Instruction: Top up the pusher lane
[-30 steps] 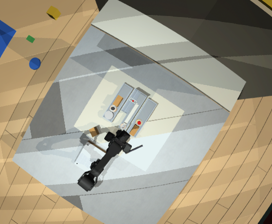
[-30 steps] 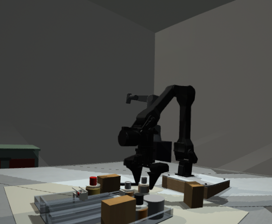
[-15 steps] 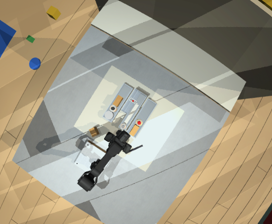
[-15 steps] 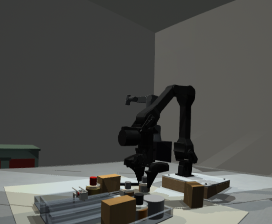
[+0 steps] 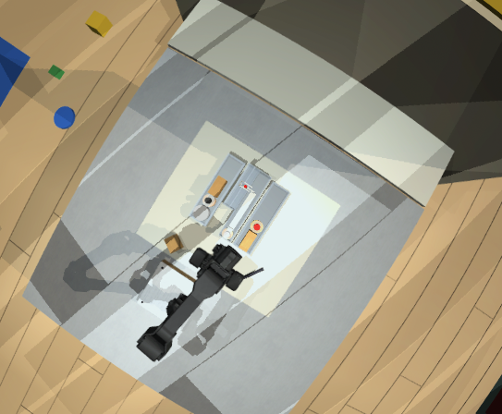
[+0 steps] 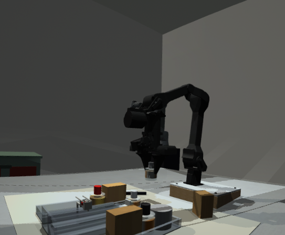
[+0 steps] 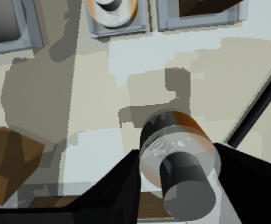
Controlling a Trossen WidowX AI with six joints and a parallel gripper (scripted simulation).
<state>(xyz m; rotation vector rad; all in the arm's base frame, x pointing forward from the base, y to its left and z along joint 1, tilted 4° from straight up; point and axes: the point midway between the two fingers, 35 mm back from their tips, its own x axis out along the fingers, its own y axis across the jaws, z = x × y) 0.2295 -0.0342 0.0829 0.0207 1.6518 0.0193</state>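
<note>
My gripper tip is 120 mm short of the grey cylinder, 160 mm to the right of it and 80 mm above it. Also, from my gripper tip: sprung lane: 260 mm ahead, 60 mm to the left, 90 mm below; black rod: 120 mm to the right, 100 mm below; red mark: 290 mm ahead, 70 mm to the left, 40 mm below.
</note>
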